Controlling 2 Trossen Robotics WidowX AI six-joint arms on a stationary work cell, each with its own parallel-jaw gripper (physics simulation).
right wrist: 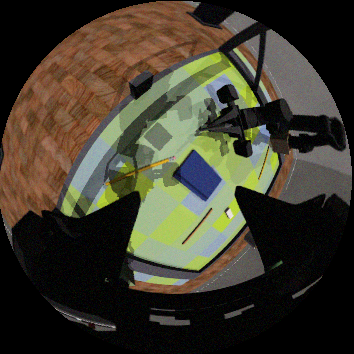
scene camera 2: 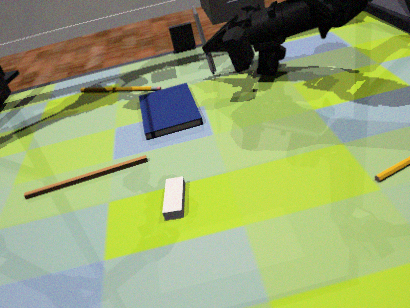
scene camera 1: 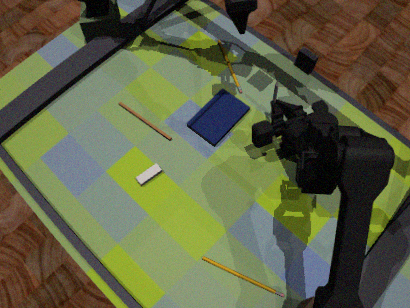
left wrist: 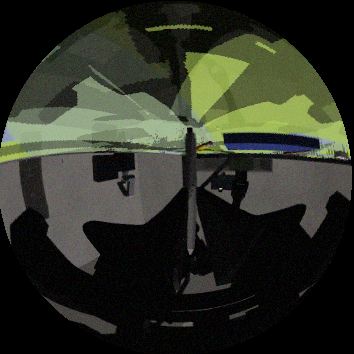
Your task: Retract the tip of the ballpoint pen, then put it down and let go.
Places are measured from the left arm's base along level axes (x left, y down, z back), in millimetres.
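Where they show: left gripper, between the fingertips: (right wrist: 207,128) (scene camera 2: 203,48) (scene camera 1: 273,101) (left wrist: 190,191); right gripper, between the fingertips: (right wrist: 188,193) (scene camera 1: 239,24) (left wrist: 200,230); left arm's base, origin of its link: (right wrist: 289,141); right arm's base, origin of its link: (right wrist: 117,281) (scene camera 1: 97,8).
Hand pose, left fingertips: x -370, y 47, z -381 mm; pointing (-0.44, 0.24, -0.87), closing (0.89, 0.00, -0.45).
Each offset is from my left fingertips to the top centre of the thing.
A thin grey ballpoint pen @(dx +2, dy -80, dz +3 mm) (scene camera 1: 276,92) (scene camera 2: 199,27) (left wrist: 190,172) is held nearly upright above the table. In the left wrist view one end tapers to a point and the other ends in a small dark stub; whether the writing tip is out is too small to tell. My left gripper (scene camera 1: 274,106) (scene camera 2: 206,49) (left wrist: 190,191) (right wrist: 207,128) is shut on the pen around its middle. My right gripper (right wrist: 188,193) is open and empty, its two fingers wide apart high over the table.
A dark blue notebook @(dx +95, dy +46, dz -91 mm) (scene camera 1: 220,117) (scene camera 2: 172,110) (right wrist: 197,175) lies near the held pen. A white eraser @(dx +323, dy +46, dz -111 mm) (scene camera 1: 149,174) (scene camera 2: 174,196), a brown stick @(dx +225, dy +50, dz -225 mm) (scene camera 1: 145,121) and yellow pencils @(dx -50, dy +50, dz -175 mm) (scene camera 1: 230,66) @(dx +360, dy +50, dz +202 mm) (scene camera 1: 242,276) lie on the table. A black block @(dx -186, dy +0, dz -19 mm) (scene camera 1: 306,60) (scene camera 2: 182,37) stands by the table's far edge.
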